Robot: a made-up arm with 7 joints.
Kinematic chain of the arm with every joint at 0, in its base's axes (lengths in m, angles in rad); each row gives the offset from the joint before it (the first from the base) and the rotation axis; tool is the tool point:
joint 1: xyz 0 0 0.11 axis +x
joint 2: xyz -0.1 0.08 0 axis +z
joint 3: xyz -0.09 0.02 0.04 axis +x
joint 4: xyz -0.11 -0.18 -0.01 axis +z
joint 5: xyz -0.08 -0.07 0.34 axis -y
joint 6: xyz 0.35 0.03 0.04 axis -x
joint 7: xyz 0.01 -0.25 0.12 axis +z
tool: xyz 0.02 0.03 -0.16
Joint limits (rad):
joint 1: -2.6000..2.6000
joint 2: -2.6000..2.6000
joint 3: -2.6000..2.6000
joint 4: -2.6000..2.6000
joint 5: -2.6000..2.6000
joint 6: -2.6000..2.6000
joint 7: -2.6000..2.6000
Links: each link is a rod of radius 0.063 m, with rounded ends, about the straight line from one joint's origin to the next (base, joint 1, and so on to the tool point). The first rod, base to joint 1, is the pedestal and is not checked.
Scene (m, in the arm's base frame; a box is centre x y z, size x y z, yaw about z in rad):
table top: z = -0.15
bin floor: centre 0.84 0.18 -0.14 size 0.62 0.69 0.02 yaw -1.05
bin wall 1: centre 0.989 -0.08 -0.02 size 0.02 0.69 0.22 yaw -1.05
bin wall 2: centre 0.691 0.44 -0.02 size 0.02 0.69 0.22 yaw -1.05
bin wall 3: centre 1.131 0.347 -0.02 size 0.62 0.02 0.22 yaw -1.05
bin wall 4: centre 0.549 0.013 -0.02 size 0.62 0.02 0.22 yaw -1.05
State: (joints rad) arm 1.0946 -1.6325 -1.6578 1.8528 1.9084 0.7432 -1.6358
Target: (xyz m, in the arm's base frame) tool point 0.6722 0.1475 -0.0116
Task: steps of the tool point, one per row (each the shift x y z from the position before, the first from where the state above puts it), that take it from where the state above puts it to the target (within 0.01 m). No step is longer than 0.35 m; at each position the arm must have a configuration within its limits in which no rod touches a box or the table.
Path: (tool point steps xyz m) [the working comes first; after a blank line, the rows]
Joints at the target: 1.1472 -1.5348 -2.2656 1.9733 1.5805 0.6500 -1.6083
Straight joint move there: touches bin wall 1, bin wall 4.

1: 0.1214 0.3065 0.0187
2: -0.0294 0.3136 0.0979
3: 0.0161 0.0105 -0.1696
4: -0.0161 -0.0105 -0.1681

